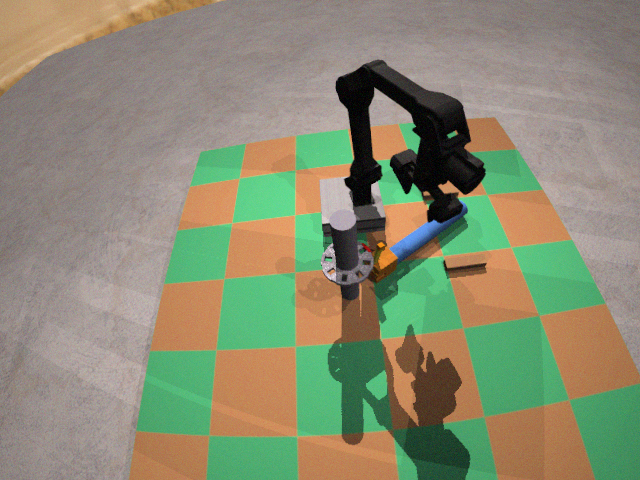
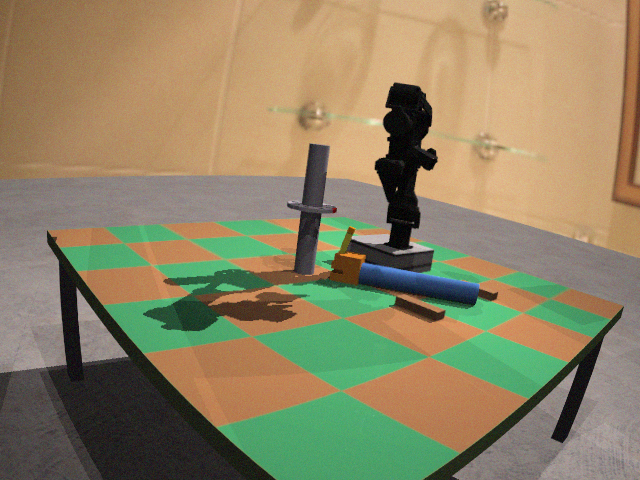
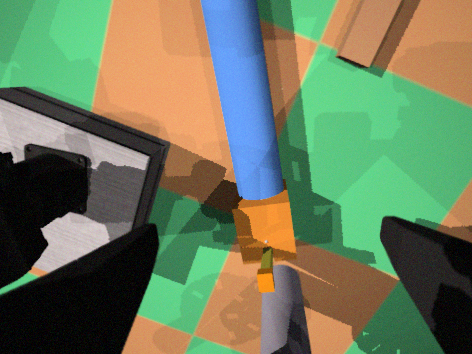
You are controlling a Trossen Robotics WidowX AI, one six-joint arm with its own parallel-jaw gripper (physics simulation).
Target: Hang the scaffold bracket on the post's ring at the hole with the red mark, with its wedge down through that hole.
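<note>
The scaffold bracket lies low along the table: its blue tube (image 1: 421, 240) (image 2: 418, 282) (image 3: 245, 100) runs away from the post, and its orange head (image 1: 383, 264) (image 2: 348, 267) (image 3: 279, 225) is beside the post's foot. Its wedge (image 1: 379, 251) (image 2: 346, 240) (image 3: 267, 260) sticks up from the head. The grey post (image 1: 344, 240) (image 2: 316, 178) (image 3: 285, 310) stands upright. Its holed ring (image 1: 326, 267) (image 2: 294, 205) is higher than the head; the red mark (image 1: 366, 247) (image 2: 334, 209) is on the bracket's side. My gripper (image 1: 422, 204) (image 3: 268, 230) is open and empty above the bracket.
One brown block (image 1: 465, 263) (image 2: 419, 308) (image 3: 372, 30) lies beside the tube. Another brown block (image 1: 452, 195) (image 2: 487, 293) is near the tube's far end. The robot's grey base (image 1: 333, 201) (image 2: 390, 257) (image 3: 120, 185) stands behind the post, close to the bracket's head.
</note>
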